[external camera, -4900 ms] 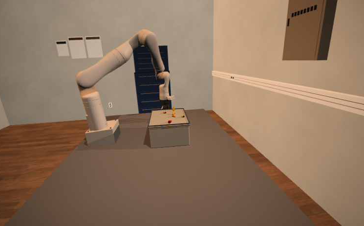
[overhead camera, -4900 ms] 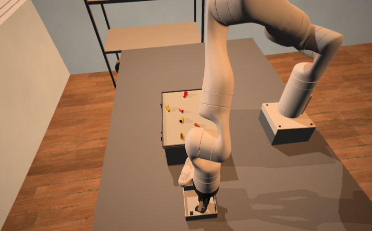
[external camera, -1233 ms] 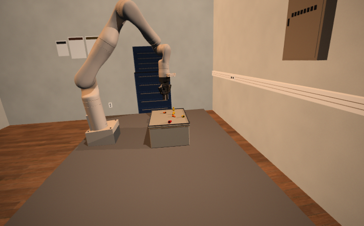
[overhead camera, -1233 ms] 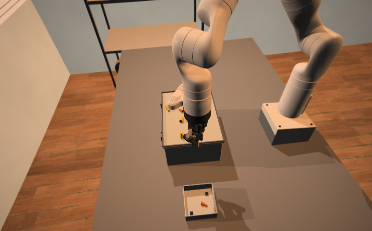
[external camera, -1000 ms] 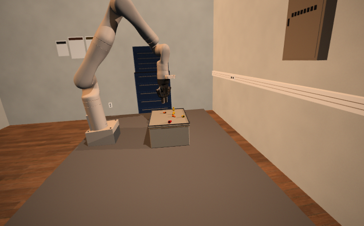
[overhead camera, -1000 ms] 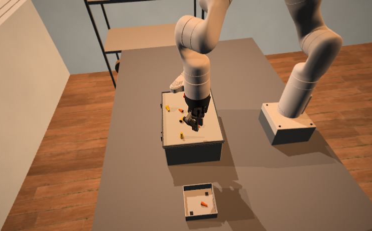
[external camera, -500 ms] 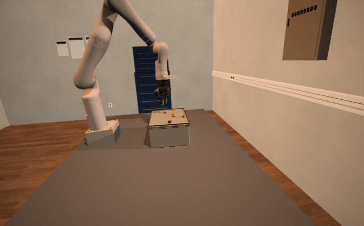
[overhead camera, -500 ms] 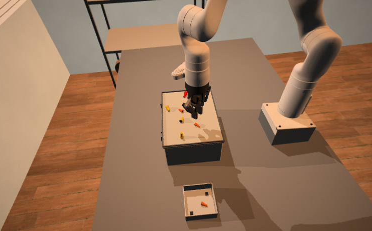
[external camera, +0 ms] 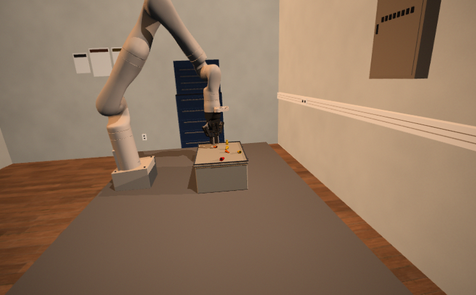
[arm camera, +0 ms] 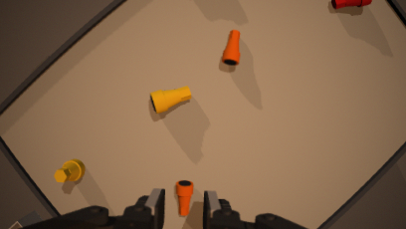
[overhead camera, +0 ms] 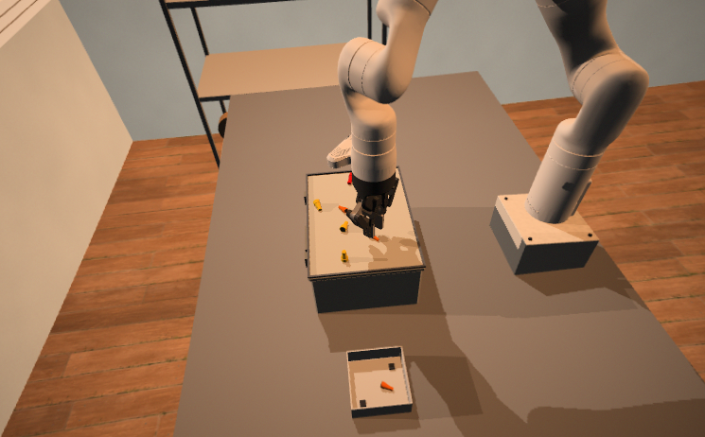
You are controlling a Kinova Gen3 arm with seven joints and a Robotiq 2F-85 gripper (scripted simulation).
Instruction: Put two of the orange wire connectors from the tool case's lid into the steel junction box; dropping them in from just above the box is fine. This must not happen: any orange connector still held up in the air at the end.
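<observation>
My gripper is now 70 mm to the left of the tool case, 70 mm above it and 10 mm short of it. Round my hand: red connector 180 mm to the right, 30 mm below.
</observation>
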